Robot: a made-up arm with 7 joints.
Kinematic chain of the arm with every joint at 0, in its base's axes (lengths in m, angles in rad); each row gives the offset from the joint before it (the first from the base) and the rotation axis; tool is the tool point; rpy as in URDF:
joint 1: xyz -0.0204 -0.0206 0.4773 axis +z
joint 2: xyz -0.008 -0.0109 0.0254 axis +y
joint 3: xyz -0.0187 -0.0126 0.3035 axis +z
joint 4: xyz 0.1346 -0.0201 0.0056 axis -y
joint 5: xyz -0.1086 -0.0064 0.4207 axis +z
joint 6: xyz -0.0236 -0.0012 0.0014 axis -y
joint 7: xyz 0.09 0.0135 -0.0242 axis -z
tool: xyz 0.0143 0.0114 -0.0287 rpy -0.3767 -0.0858 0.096
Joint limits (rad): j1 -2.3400..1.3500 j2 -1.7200..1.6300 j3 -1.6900..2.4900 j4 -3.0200..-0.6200 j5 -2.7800..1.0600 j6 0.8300..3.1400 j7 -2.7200..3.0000
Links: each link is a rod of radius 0.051 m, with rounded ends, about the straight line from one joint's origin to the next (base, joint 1, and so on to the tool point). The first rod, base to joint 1, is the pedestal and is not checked.
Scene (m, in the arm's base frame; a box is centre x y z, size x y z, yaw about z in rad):
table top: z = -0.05
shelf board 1: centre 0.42 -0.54 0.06 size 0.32 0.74 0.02 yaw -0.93
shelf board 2: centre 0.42 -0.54 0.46 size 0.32 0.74 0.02 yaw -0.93
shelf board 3: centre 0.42 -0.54 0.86 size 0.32 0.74 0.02 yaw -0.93
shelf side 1: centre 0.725 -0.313 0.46 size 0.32 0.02 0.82 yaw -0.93
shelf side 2: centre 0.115 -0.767 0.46 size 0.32 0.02 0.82 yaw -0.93
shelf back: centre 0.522 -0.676 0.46 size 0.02 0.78 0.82 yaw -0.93
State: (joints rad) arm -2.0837 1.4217 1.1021 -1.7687 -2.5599 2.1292 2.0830
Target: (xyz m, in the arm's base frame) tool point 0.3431 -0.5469 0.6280
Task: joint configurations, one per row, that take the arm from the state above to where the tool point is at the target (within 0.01 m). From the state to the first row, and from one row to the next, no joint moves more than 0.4 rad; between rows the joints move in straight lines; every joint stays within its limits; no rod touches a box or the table.
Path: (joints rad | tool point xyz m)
1: -1.9948 1.4738 1.0749 -2.0455 -2.6149 2.2930 1.7340 | 0.4105 -0.3747 0.2326
2: -1.9059 1.5258 1.0476 -2.3224 -2.6700 2.4568 1.3851 | 0.4165 -0.1566 0.2495
3: -1.8170 1.5779 1.0204 -2.5992 -2.7250 2.6205 1.0361 | 0.3425 0.0269 0.3045
4: -1.7281 1.6300 0.9931 -2.8761 -2.7800 2.7843 0.6871 | 0.2129 0.1416 0.3833
5: -1.8811 1.6300 1.3674 -2.8201 -2.7800 2.8233 0.7117 | 0.2889 0.0700 0.4732
6: -2.0341 1.6300 1.7416 -2.7642 -2.7800 2.8624 0.7364 | 0.3116 -0.0054 0.5879
7: -2.1870 1.6300 2.1158 -2.7082 -2.7800 2.9014 0.7610 | 0.2781 -0.0586 0.7103
8: -2.3400 1.6300 2.4900 -2.6523 -2.7800 2.9404 0.7856 | 0.2009 -0.0669 0.8200
9: -2.3336 1.5501 2.2840 -2.4808 -2.7226 2.7725 1.1135 | 0.2766 -0.1649 0.8273
10: -2.3272 1.4703 2.0780 -2.3093 -2.6652 2.6046 1.4413 | 0.3394 -0.2858 0.7926
11: -2.3207 1.3904 1.8721 -2.1378 -2.6077 2.4367 1.7691 | 0.3671 -0.4179 0.7208
12: -2.3143 1.3106 1.6661 -1.9663 -2.5503 2.2688 2.0970 | 0.3431 -0.5469 0.6280

